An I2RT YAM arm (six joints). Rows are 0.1 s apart.
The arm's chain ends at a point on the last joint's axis. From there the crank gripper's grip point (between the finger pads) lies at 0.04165 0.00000 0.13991 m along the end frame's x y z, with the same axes.
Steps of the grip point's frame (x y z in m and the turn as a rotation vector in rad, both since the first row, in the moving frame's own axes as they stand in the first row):
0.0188, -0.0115, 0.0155, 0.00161, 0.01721, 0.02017
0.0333, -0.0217, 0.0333, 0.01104, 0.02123, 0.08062
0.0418, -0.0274, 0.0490, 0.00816, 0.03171, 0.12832
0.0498, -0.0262, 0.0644, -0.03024, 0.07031, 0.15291
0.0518, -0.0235, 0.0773, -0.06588, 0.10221, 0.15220
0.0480, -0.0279, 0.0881, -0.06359, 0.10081, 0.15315
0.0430, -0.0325, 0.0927, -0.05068, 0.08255, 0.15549
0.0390, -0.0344, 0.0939, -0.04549, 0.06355, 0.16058
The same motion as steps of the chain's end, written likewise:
0.0164, -0.0121, 0.0162, 0.00161, 0.01721, 0.02017
0.0304, -0.0236, 0.0342, 0.01104, 0.02123, 0.08062
0.0377, -0.0319, 0.0504, 0.00816, 0.03171, 0.12832
0.0409, -0.0375, 0.0678, -0.03024, 0.07031, 0.15291
0.0390, -0.0399, 0.0828, -0.06588, 0.10221, 0.15220
0.0354, -0.0440, 0.0935, -0.06359, 0.10081, 0.15315
0.0327, -0.0468, 0.0969, -0.05068, 0.08255, 0.15549
0.0313, -0.0480, 0.0971, -0.04549, 0.06355, 0.16058

